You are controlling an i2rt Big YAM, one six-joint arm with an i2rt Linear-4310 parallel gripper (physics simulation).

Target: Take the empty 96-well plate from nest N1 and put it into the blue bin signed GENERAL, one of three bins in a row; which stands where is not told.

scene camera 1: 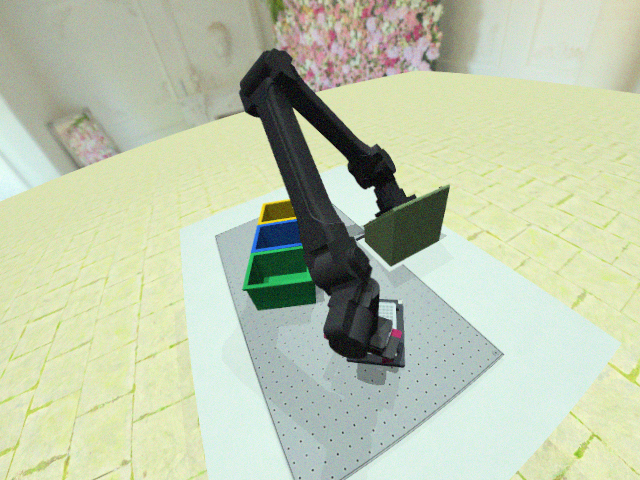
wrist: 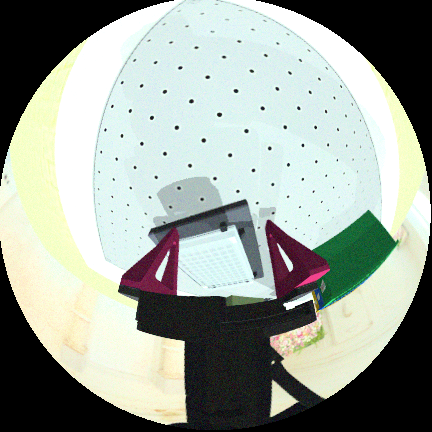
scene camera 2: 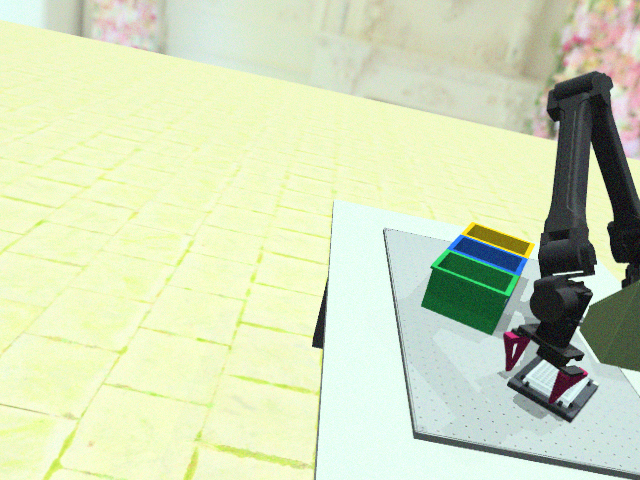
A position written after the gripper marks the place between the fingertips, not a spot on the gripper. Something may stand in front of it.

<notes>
In view: the gripper [scene camera 2: 528, 386], a white 96-well plate [scene camera 2: 542, 378], a green bin [scene camera 2: 473, 305], a dark nest [scene camera 2: 568, 414], a yellow bin [scene camera 2: 519, 246] and a blue bin [scene camera 2: 474, 248].
The white 96-well plate shows as well in the wrist view [wrist: 214, 259]. The gripper also shows in scene camera 1 [scene camera 1: 362, 353] and in the wrist view [wrist: 221, 227]. The dark nest also shows in scene camera 1 [scene camera 1: 399, 361] and in the wrist view [wrist: 237, 213].
</notes>
